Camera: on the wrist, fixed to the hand. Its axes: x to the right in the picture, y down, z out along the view.
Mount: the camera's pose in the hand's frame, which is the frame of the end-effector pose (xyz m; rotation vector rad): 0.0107 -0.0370 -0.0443 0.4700 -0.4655 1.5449
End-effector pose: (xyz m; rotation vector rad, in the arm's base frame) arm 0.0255 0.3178 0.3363 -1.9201 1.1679 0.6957
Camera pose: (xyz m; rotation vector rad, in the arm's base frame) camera 0.0660 0.2864 0.3649 -0.1381 2.0997 1.3274
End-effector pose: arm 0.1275 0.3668 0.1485 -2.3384 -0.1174 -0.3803
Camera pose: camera 0.1199 0.3619 0.2065 -1.4152 1.1602 0.8486
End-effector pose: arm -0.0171 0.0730 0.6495 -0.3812 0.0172 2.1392
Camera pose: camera 0.0191 0.0957 0.6093 -0.4839 -0.5342 -2.5313
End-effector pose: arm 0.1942 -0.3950 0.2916 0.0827 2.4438 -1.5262
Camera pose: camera 0.1688 -0.3730 0.3397 1.1833 0.9349 -1.0211
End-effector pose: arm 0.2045 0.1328 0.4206 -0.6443 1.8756 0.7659
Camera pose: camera 0.2010 0.0743 0.4169 1.3578 1.7346 1.1470
